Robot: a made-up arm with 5 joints. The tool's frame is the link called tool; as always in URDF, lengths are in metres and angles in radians. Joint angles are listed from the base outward. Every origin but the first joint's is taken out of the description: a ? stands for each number. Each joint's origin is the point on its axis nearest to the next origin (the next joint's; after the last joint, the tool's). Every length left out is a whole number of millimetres.
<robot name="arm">
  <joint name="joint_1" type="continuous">
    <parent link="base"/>
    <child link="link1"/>
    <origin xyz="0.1 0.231 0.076" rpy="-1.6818 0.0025 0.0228"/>
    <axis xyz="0 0 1"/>
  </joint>
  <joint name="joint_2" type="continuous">
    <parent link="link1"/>
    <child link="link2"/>
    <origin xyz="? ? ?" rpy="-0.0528 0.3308 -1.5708"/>
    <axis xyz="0 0 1"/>
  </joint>
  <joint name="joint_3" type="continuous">
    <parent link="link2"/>
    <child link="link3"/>
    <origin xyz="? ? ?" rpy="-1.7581 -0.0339 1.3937"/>
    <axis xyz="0 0 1"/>
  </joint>
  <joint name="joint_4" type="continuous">
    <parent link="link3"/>
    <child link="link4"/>
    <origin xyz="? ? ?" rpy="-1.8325 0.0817 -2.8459"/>
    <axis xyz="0 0 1"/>
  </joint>
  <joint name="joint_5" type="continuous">
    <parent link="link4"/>
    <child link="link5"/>
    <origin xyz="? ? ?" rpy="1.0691 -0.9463 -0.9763"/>
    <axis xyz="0 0 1"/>
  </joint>
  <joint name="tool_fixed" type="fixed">
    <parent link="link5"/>
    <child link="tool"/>
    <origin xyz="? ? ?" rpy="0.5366 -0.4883 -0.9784"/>
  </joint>
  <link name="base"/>
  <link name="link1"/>
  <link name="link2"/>
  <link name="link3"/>
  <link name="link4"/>
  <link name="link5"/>
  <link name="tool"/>
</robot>
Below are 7 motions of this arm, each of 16 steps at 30 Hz.
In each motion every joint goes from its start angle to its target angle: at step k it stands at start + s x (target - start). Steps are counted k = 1, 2, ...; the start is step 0. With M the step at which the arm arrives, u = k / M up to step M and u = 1 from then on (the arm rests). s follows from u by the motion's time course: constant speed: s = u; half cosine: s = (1 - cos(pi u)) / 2; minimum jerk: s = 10 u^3 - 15 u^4 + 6 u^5.
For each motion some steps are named. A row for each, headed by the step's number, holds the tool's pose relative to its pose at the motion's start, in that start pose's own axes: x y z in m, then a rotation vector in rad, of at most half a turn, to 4 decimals.
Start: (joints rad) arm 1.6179 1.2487 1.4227 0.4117 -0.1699
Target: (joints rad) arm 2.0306 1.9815 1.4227 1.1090 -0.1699
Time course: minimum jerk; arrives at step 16
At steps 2, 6, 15, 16:
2: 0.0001 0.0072 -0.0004 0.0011 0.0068 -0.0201
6: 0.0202 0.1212 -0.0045 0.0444 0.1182 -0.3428
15: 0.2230 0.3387 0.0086 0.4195 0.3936 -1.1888
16: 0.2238 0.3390 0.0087 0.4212 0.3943 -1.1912

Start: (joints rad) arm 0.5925 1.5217 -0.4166 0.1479 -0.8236
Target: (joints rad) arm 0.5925 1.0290 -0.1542 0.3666 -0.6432
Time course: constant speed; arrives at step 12
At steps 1, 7, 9, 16:
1: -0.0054 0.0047 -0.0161 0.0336 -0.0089 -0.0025
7: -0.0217 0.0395 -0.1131 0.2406 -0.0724 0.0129
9: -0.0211 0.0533 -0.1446 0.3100 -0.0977 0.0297
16: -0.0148 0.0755 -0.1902 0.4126 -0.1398 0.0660

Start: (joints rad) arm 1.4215 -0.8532 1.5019 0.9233 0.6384
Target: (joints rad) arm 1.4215 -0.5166 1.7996 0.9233 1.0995
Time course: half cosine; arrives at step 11
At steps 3, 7, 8, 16:
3: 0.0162 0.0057 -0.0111 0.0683 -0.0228 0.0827
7: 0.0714 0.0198 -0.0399 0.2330 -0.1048 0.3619
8: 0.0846 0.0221 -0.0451 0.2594 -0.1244 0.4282
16: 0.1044 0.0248 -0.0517 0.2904 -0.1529 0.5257

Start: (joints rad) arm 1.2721 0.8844 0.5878 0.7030 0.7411
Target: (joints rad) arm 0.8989 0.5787 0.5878 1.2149 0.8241
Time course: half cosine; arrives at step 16
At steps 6, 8, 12, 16:
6: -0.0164 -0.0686 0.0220 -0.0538 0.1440 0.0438
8: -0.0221 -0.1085 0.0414 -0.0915 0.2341 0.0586
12: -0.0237 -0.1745 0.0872 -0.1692 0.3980 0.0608
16: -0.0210 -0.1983 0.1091 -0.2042 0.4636 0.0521

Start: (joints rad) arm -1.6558 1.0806 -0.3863 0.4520 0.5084
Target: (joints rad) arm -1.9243 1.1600 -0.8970 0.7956 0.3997
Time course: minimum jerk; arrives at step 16
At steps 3, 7, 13, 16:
3: 0.0006 0.0015 0.0015 -0.0146 0.0149 -0.0280
7: 0.0086 0.0151 0.0098 -0.1095 0.1067 -0.2314
13: 0.0377 0.0459 0.0140 -0.2433 0.2218 -0.6129
16: 0.0412 0.0487 0.0138 -0.2530 0.2294 -0.6476

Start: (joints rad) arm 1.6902 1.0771 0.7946 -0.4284 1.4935
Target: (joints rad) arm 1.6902 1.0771 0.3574 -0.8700 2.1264
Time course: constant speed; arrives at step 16
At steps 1, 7, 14, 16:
1: -0.0050 0.0005 0.0023 -0.0013 0.0443 0.0249
7: -0.0350 0.0025 0.0217 0.0130 0.3246 0.1701
14: -0.0669 0.0029 0.0563 0.0775 0.6759 0.3270
16: -0.0748 0.0027 0.0685 0.1054 0.7799 0.3688

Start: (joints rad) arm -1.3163 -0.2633 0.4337 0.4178 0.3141
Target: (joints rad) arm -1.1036 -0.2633 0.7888 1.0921 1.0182
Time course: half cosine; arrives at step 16
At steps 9, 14, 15, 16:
9: 0.0246 0.0511 0.0454 0.6462 0.3535 0.2289
14: 0.0487 0.0617 0.0759 1.0661 0.4969 0.4199
15: 0.0508 0.0619 0.0781 1.0993 0.5058 0.4363
16: 0.0516 0.0619 0.0788 1.1105 0.5087 0.4419

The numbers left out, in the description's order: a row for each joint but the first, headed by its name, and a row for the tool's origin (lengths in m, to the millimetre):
joint_2: 0.026 -0.055 0
joint_3: 0.259 -0.014 0
joint_4: -0.131 0.108 0
joint_5: 0.015 0.118 0
tool: 0.033 0.014 0

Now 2 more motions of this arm.
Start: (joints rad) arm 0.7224 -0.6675 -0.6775 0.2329 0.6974
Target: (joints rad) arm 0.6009 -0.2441 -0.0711 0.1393 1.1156
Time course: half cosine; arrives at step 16
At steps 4, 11, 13, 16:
4: -0.0038 0.0006 0.0035 0.0901 -0.0028 0.1002
11: -0.0116 0.0150 0.0168 0.4616 -0.0625 0.5097
13: -0.0115 0.0210 0.0198 0.5372 -0.0876 0.5937
16: -0.0111 0.0252 0.0218 0.5821 -0.1053 0.6439

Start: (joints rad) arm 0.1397 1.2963 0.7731 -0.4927 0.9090
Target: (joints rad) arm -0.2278 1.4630 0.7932 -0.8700 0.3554
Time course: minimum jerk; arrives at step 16
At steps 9, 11, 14, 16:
9: -0.0259 -0.0751 -0.0518 -0.3867 -0.3129 -0.0453
11: -0.0305 -0.1022 -0.0649 -0.4944 -0.4402 -0.0544
14: -0.0329 -0.1243 -0.0738 -0.5722 -0.5502 -0.0598
16: -0.0330 -0.1265 -0.0746 -0.5793 -0.5614 -0.0603

